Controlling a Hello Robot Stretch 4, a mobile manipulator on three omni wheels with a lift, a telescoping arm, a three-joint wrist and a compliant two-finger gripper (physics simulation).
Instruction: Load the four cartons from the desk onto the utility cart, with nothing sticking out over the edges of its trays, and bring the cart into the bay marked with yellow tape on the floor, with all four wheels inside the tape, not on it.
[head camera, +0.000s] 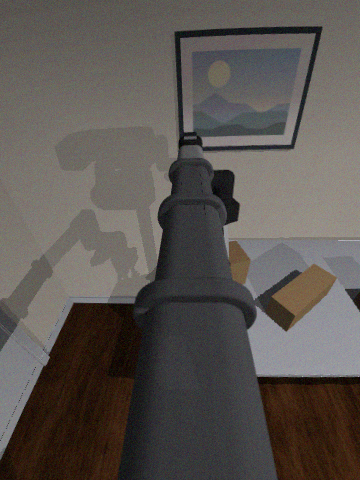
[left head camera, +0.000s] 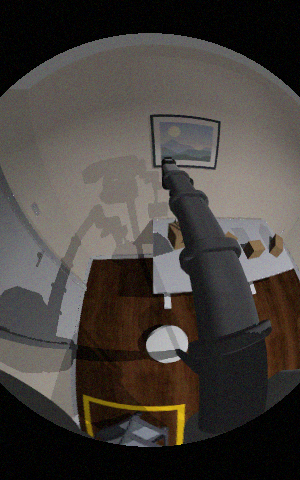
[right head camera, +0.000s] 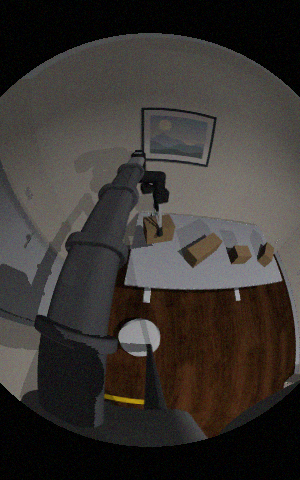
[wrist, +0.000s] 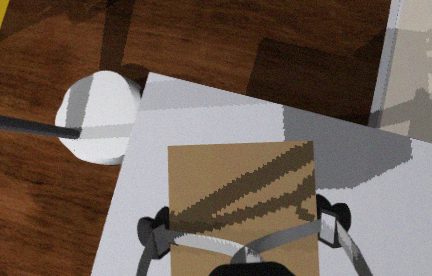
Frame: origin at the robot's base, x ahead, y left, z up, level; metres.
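Seen in the pictures: gripper, fingertip midpoint: (wrist: 242, 217); robot's base, origin of the base link: (left head camera: 166, 342) (right head camera: 139, 336).
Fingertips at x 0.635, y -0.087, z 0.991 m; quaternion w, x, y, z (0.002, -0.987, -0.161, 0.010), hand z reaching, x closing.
Note:
Pixels of each thing's top centre, then the offset from my fingertips to it. Level surfaces: height alone.
- brown carton, middle of its top: (wrist: 242, 250) (head camera: 221, 253) (right head camera: 158, 220) (left head camera: 184, 225) dx +0.003, dy -0.014, dz +0.046 m
- white desk, its level: dz -0.299 m
- long carton, middle of its top: (head camera: 305, 286) (right head camera: 206, 244) dx +0.035, dy -0.389, dz -0.181 m
My gripper (right head camera: 153, 226) (wrist: 242, 217) is shut on a brown carton (head camera: 239, 262) (left head camera: 176, 236) (right head camera: 167, 230) (wrist: 240, 170), one finger on each side, above the left end of the white desk (head camera: 310, 360) (left head camera: 170, 282) (right head camera: 160, 280) (wrist: 117, 225). A long carton (head camera: 302, 296) (right head camera: 202, 250) lies on the desk to its right. Two smaller cartons, one (left head camera: 254, 249) (right head camera: 240, 255) and another (left head camera: 276, 245) (right head camera: 266, 255), stand further right. The grey cart (left head camera: 147, 431) shows partly at the bottom of the left head view, within the yellow tape (left head camera: 181, 425) (right head camera: 125, 400); its wheels cannot be made out.
A white round object (left head camera: 162, 340) (right head camera: 135, 332) (wrist: 105, 110) stands on the floor in front of the desk's left end. A framed picture (head camera: 245, 90) hangs on the wall behind the desk. A wall and door are at the left. My extended arm (head camera: 195, 375) covers part of the desk.

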